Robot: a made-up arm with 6 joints.
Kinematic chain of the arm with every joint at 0, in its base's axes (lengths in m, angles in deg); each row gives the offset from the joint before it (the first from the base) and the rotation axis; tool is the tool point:
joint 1: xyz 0 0 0.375 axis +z
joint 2: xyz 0 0 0 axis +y
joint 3: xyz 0 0 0.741 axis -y
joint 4: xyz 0 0 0 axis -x
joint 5: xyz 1.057 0 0 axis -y
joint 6: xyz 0 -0.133 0 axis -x
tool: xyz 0 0 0
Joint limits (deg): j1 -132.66..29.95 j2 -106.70..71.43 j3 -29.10..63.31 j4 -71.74..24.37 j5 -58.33..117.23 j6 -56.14..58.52
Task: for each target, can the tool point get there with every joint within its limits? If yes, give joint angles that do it. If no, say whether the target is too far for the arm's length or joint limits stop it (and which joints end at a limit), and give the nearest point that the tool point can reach.
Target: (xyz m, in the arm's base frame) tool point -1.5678 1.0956 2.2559
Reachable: no: too far | nearest point -1.0323 0.7214 1.6135 | short by 0.916 m
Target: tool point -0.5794 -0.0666 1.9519
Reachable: yes | joints -3.46 -45.72 51.30 -40.29 69.08 -9.52
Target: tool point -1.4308 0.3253 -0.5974
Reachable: no: joint limits stop it (at a limit: joint 2, joint 3, joint 4) | nearest point -1.7205 0.3912 0.2914 | short by 0.937 m
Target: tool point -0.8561 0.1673 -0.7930
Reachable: no: joint limits stop it (at a limit: joint 1, joint 2) | nearest point -0.4505 -0.2926 -0.4302 | short by 0.712 m
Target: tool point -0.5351 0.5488 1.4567
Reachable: yes | joints -55.32 -88.13 0.69 16.13 90.28 -1.60
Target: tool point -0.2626 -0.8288 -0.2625
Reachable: yes | joints -99.75 57.79 -16.14 -27.10 71.43 -1.39
